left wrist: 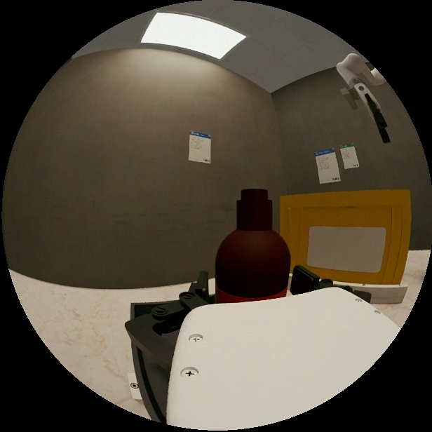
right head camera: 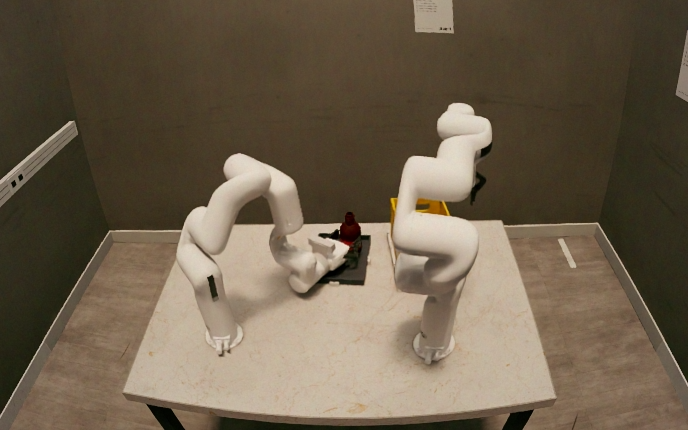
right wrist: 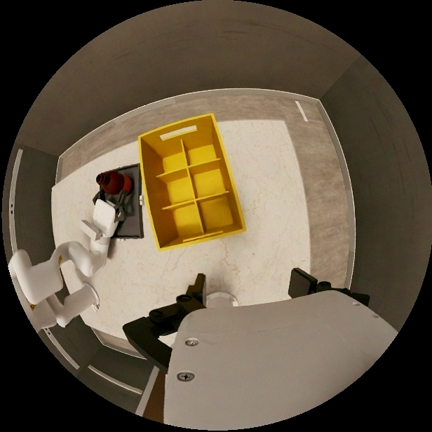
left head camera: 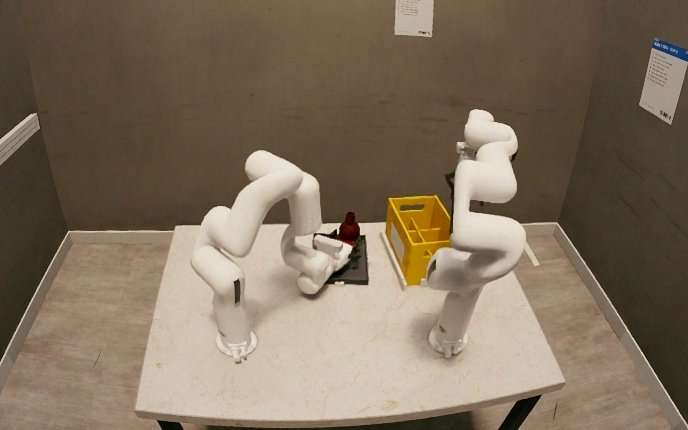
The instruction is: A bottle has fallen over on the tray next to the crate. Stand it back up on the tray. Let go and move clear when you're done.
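Frame: origin at the left arm's base, x right, y up, z back, level; metres.
Seen in the pictures: left gripper, fingertip midpoint: [right head camera: 349, 236] [left head camera: 348, 236]; left arm's base at its link origin: [right head camera: 224, 336] [left head camera: 236, 342]; right arm's base at its link origin: [right head camera: 434, 344] [left head camera: 448, 339].
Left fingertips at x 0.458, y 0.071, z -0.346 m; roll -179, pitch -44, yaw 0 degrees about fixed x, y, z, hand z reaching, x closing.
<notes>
Pixels of each thing's top centre, then the offset from my left fingertips to it. "spot": a spot on its surface instead.
- dark red bottle at its top centre: [right head camera: 349, 213] [left head camera: 350, 213] dx +0.005, dy +0.089, dz -0.004 m
- black tray at its top centre: [left head camera: 339, 255] [right head camera: 339, 255] dx -0.041, dy -0.046, dz +0.039 m
- yellow crate at its top centre: [right head camera: 424, 218] [left head camera: 425, 218] dx +0.234, dy +0.104, dz +0.103 m
- low white strip at a spot on its surface: [left head camera: 393, 261] spot: dx +0.128, dy -0.048, dz +0.117 m
The dark red bottle [left head camera: 349, 230] [right head camera: 350, 230] [left wrist: 253, 255] [right wrist: 117, 183] stands upright on the black tray [left head camera: 361, 276] [right head camera: 355, 278] [right wrist: 132, 222], towards its back. My left gripper [left head camera: 345, 242] [right head camera: 346, 243] [left wrist: 252, 283] is low over the tray, open, with one finger on each side of the bottle. In the left wrist view a gap shows between the bottle and each fingertip. The bottle's base is hidden by the gripper body. My right gripper [right wrist: 250, 285] [left wrist: 385, 135] is open and empty, raised high beyond the crate.
The yellow crate [left head camera: 417, 263] [right head camera: 394, 208] [left wrist: 295, 215] [right wrist: 151, 200] with empty compartments stands to the right of the tray. A low white strip [left head camera: 393, 261] runs along the crate's left side. The right arm hides part of the crate in both head views.
</notes>
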